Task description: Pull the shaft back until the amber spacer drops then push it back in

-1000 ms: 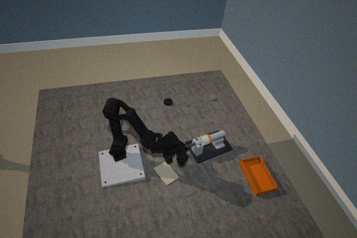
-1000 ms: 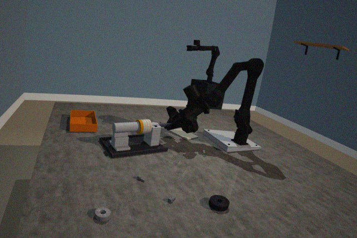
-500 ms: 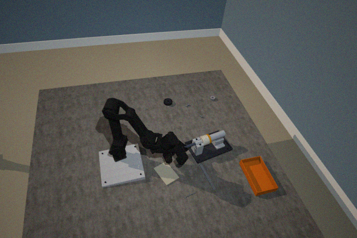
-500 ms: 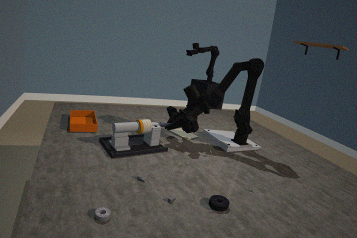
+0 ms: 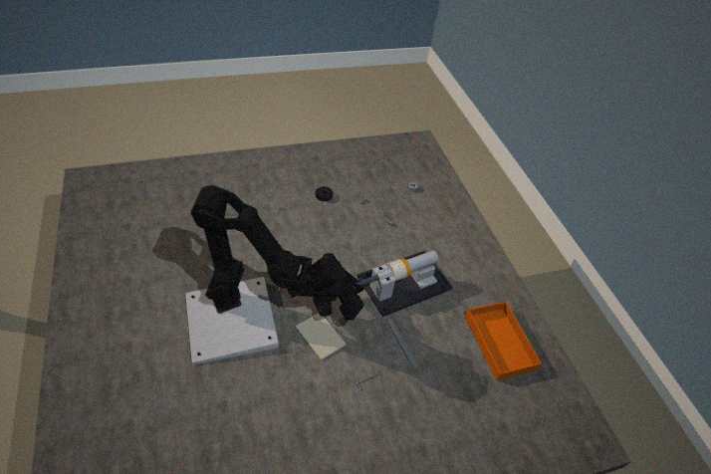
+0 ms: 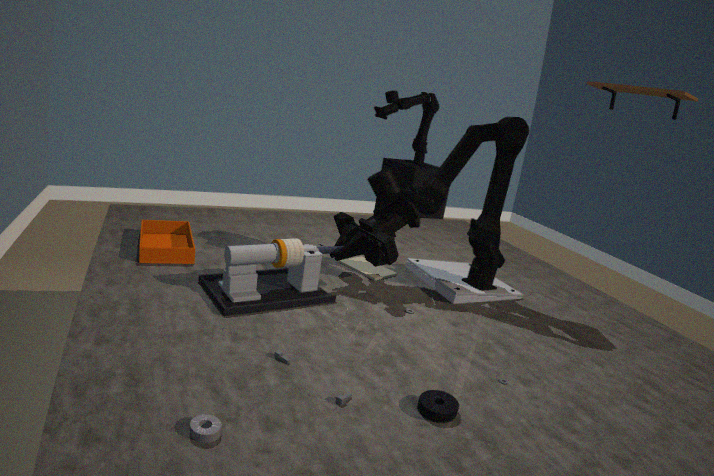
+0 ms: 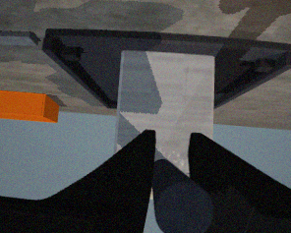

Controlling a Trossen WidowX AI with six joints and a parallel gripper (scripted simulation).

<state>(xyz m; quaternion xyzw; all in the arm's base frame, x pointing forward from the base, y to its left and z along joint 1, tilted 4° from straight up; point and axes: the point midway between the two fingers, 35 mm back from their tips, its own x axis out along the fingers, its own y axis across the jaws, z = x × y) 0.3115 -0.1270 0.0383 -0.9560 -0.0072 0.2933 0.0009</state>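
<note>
Now: gripper tip 6 cm short of the dark shaft and 2 cm below it. Round my gripper tip: amber spacer 13 cm ahead, 2 cm above; pale card 15 cm behind, 6 cm to the right, 6 cm below; thin bar 17 cm to the right, 6 cm below, 4 cm ahead.
</note>
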